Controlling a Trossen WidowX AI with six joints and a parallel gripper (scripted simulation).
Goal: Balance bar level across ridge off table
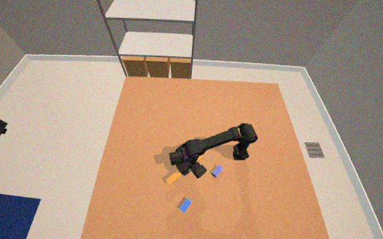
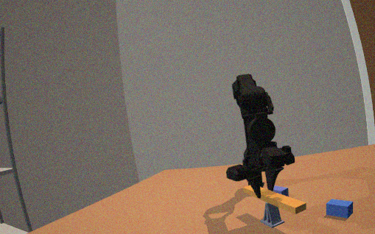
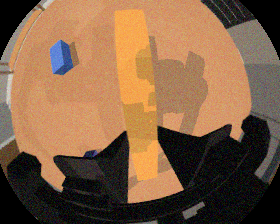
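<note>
The long orange bar is 2 cm to the left of my gripper tip and 2 cm ahead of it. Round my gripper tip: blue block (21 cm to the left, 6 cm below, 2 cm ahead).
</note>
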